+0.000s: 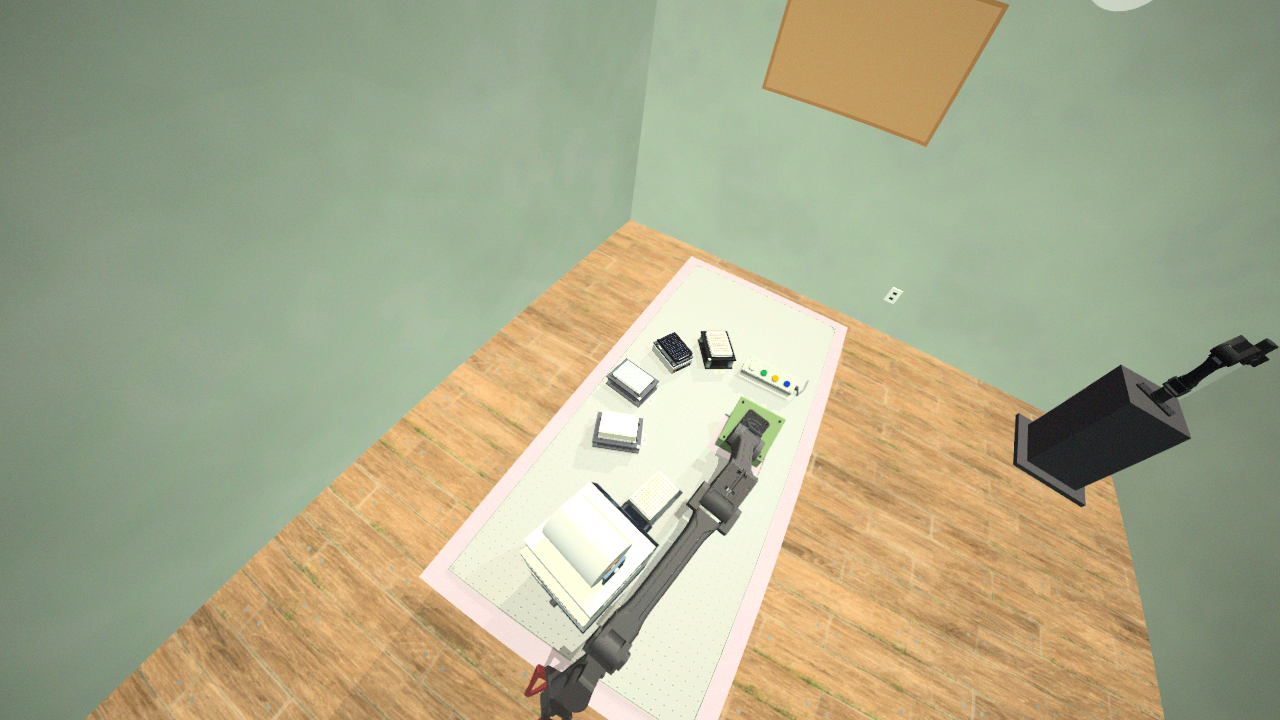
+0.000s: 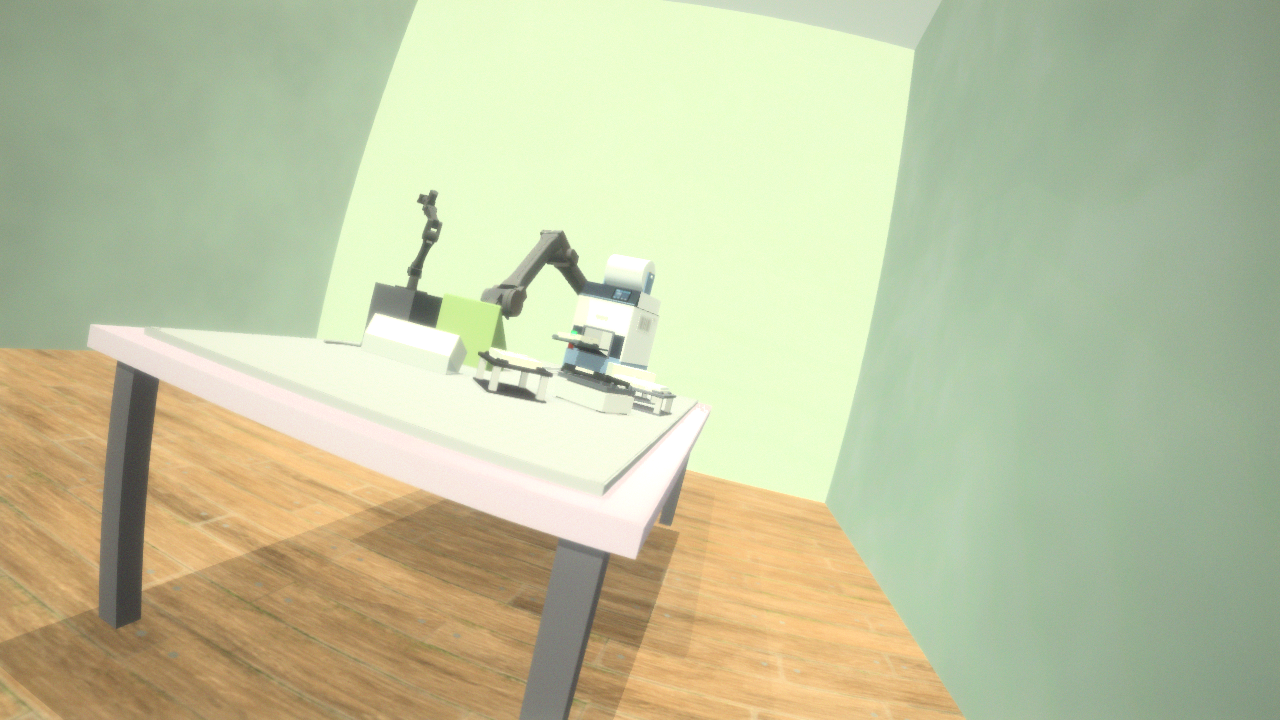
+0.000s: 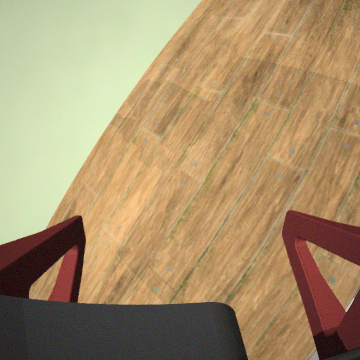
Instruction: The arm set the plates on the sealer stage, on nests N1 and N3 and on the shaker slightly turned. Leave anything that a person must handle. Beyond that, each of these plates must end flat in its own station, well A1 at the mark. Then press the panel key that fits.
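My gripper [image 3: 187,226] is open with bare floor between its red fingers. One red finger [image 1: 536,680] shows at the near table end, beyond the sealer and away from all plates. The white sealer [image 1: 586,550] [image 2: 619,322] has a pale plate [image 1: 657,494] at its front. Two white plates [image 1: 618,426] [image 1: 632,377] sit on grey nests. A dark plate [image 1: 673,348] sits on a block-like station, and a cream plate [image 1: 716,342] on a black legged stand. The key panel [image 1: 770,378] [image 2: 413,342] has white, green, yellow and blue keys. Labels, A1 marks and slight tilts are too small to read.
My arm [image 1: 666,564] [image 2: 529,268] stretches from the green base plate [image 1: 775,414] past the sealer's side. A second arm [image 1: 1203,368] [image 2: 431,223] stands on a dark pedestal [image 1: 1092,434] off the table. The pink-edged table [image 1: 765,573] [image 2: 375,438] carries the stations.
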